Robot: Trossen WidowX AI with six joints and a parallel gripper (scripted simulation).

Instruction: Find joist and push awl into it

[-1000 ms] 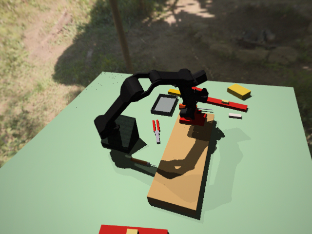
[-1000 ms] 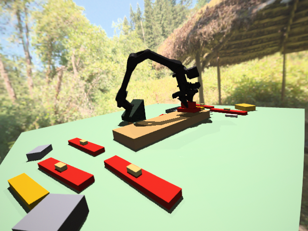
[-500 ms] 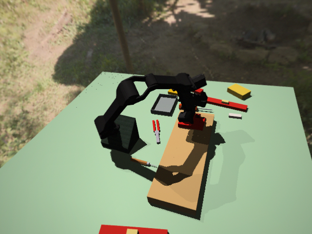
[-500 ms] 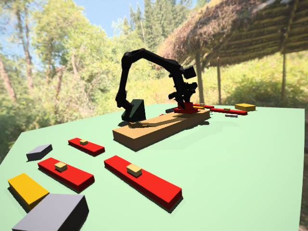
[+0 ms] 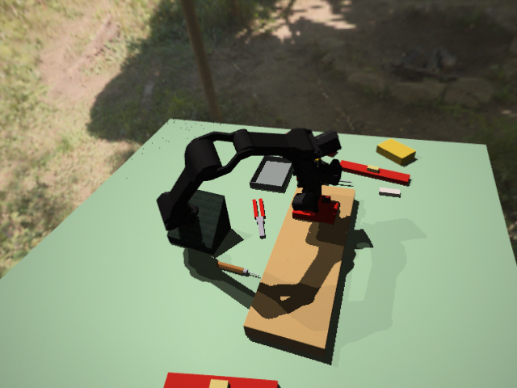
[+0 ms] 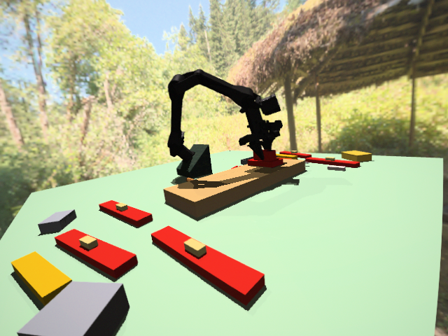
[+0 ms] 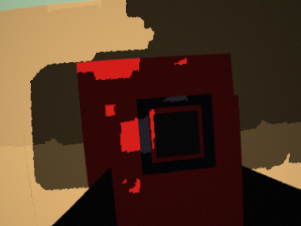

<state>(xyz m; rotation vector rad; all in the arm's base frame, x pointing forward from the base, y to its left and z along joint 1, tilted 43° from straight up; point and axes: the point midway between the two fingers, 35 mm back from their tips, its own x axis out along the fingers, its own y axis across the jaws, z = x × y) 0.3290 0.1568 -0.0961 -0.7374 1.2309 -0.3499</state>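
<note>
Now: the tray 230 mm behind my gripper tip, 170 mm to the left of it and 50 mm below it. From my gripper tip the other things lie so: white block (160 mm ahead, 210 mm to the left, 60 mm below); red stud finder (10 mm ahead, 20 mm above); awl (130 mm behind, 250 mm to the right, 60 mm below).
</note>
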